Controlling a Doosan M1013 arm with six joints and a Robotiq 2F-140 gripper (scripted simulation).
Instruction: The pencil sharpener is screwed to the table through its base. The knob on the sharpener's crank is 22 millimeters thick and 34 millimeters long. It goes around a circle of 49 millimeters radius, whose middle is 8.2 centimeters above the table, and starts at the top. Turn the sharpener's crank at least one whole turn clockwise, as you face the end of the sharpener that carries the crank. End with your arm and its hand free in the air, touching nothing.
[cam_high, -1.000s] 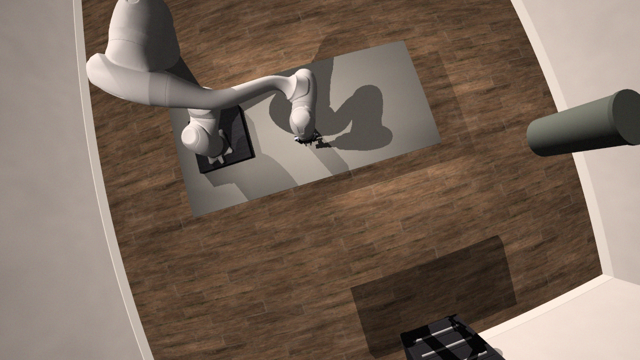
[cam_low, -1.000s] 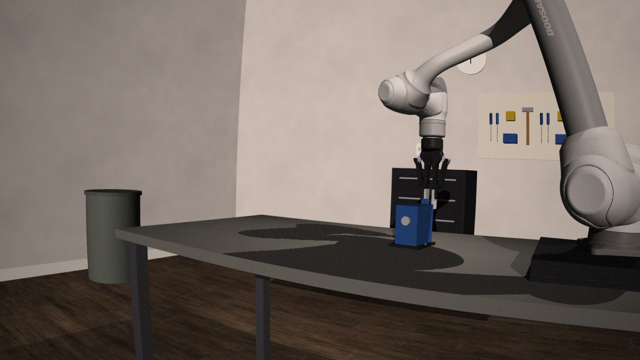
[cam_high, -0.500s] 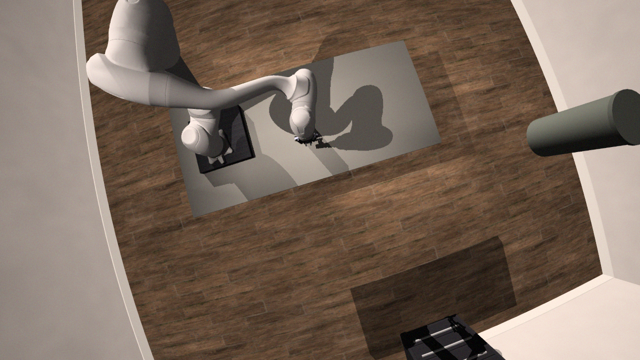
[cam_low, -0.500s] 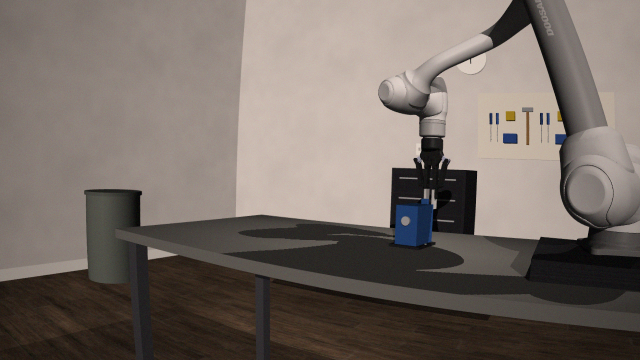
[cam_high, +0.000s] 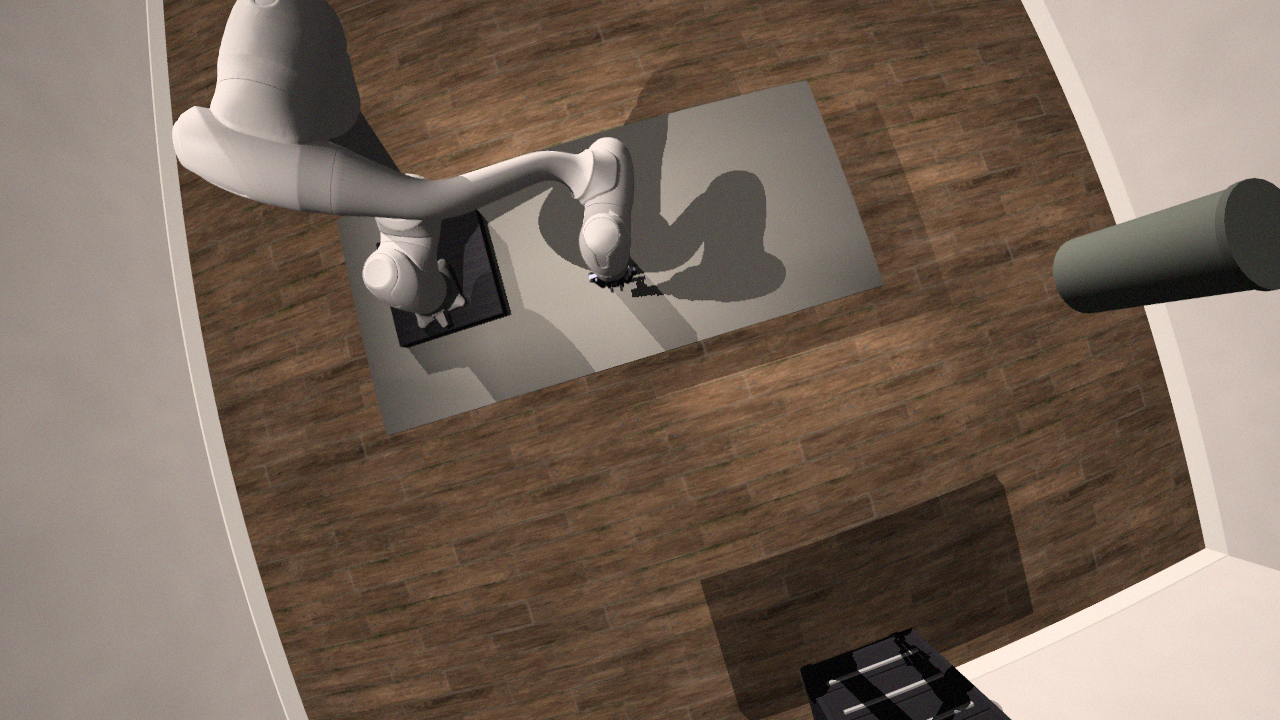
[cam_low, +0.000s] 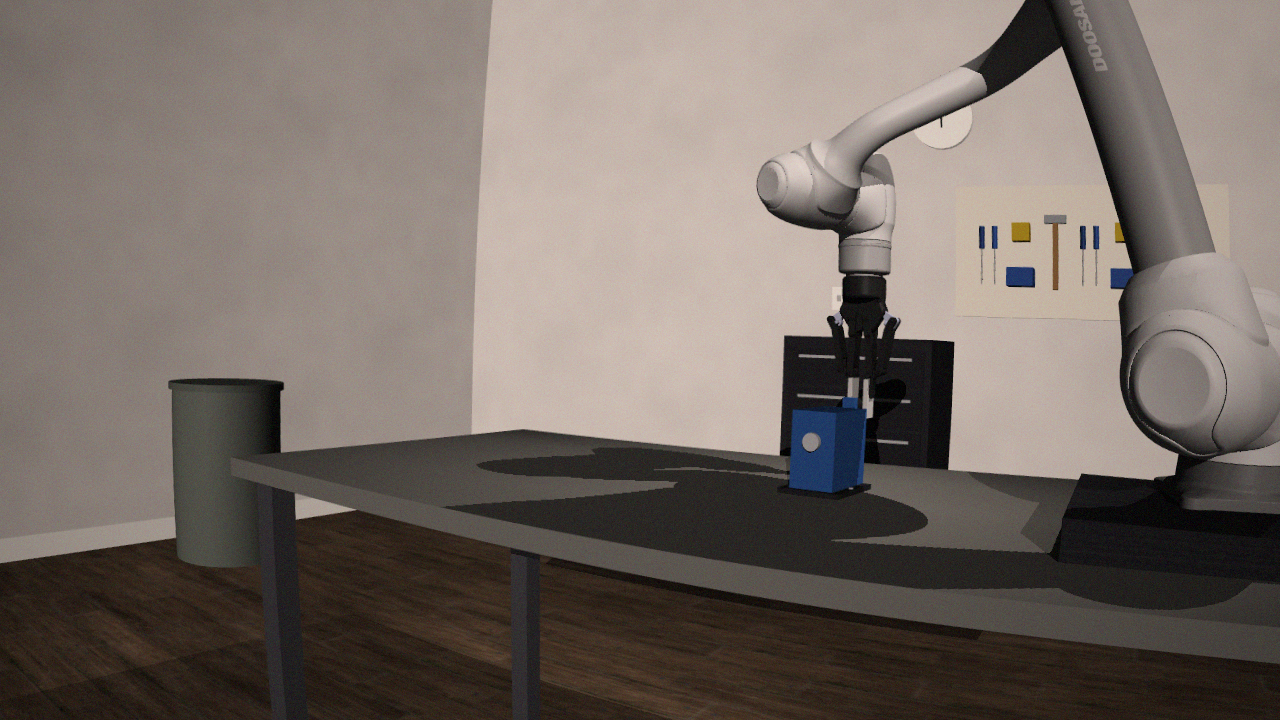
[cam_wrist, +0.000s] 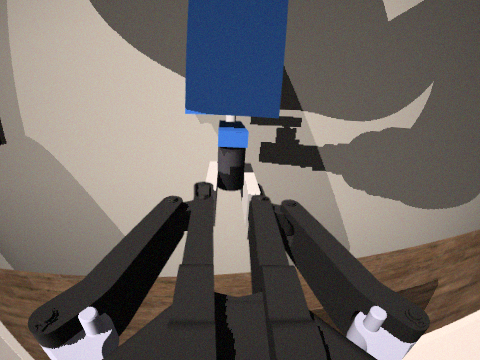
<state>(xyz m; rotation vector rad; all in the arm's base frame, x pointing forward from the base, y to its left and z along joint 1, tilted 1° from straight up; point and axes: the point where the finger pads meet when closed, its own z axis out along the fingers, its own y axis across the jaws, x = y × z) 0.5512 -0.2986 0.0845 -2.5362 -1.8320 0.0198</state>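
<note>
Now: hand 10 mm short of the crank, 20 mm to the right of it and 20 mm above it.
</note>
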